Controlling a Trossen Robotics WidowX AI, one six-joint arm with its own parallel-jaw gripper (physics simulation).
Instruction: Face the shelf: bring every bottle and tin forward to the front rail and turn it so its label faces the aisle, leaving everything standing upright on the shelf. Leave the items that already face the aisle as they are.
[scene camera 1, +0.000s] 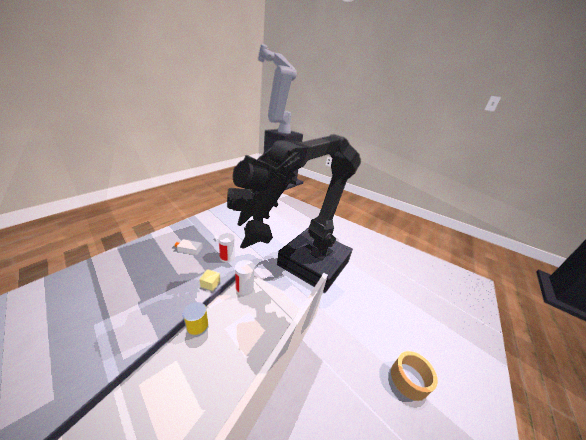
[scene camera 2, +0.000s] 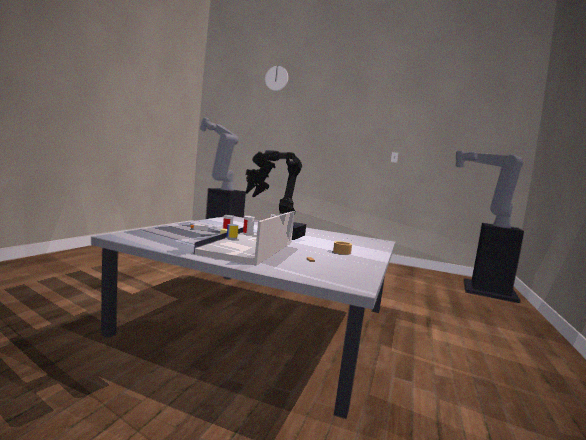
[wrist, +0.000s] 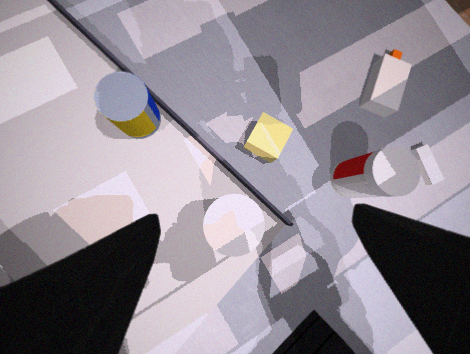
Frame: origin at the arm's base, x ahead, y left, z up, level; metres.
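Seen in the pictures: gripper, fingertip midpoint: (scene camera 1: 240, 236) (scene camera 2: 249, 195) (wrist: 255, 217); arm's base, origin of the base link: (scene camera 1: 318, 252).
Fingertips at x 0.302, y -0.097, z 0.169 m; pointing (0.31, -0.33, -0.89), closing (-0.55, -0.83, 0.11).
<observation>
Offsets run from my fingertips to a thing's top centre. Level surfaces: height alone.
My gripper (scene camera 1: 240, 236) (scene camera 2: 250, 194) (wrist: 255, 217) is open and empty, above the shelf's far end. Below it, a white cylinder @(0.118 m down, 0.012 m back, 0.006 m left) (scene camera 1: 244, 278) (scene camera 2: 248, 225) (wrist: 234, 225) stands upright on the shelf @(0.217 m down) (scene camera 1: 165, 390) (wrist: 30, 160) near the end of the dark front rail (scene camera 1: 150, 351) (scene camera 2: 210, 241) (wrist: 225, 165); its red label shows on the rail side in scene camera 1. A yellow tin @(0.147 m down, 0.165 m ahead, 0.022 m left) (scene camera 1: 196, 320) (scene camera 2: 232, 231) (wrist: 129, 107) with a blue patch stands upright close behind the rail, its blue side towards it. Another red-and-white cylinder @(0.144 m down, 0.078 m back, 0.178 m right) (scene camera 1: 226, 248) (scene camera 2: 228, 221) (wrist: 382, 172) stands outside the shelf.
A yellow block @(0.205 m down, 0.044 m ahead, 0.107 m right) (scene camera 1: 210, 280) (wrist: 269, 136) and a white carton (scene camera 1: 190, 246) (wrist: 389, 85) with an orange end lie outside the rail. A pale panel (scene camera 2: 275, 235) rises behind the shelf. A tan ring @(0.193 m down, 0.133 m back, 0.519 m left) (scene camera 1: 407, 389) (scene camera 2: 342, 248) and a small orange piece @(0.235 m down, 0.165 m ahead, 0.459 m left) (scene camera 2: 310, 259) lie behind it.
</observation>
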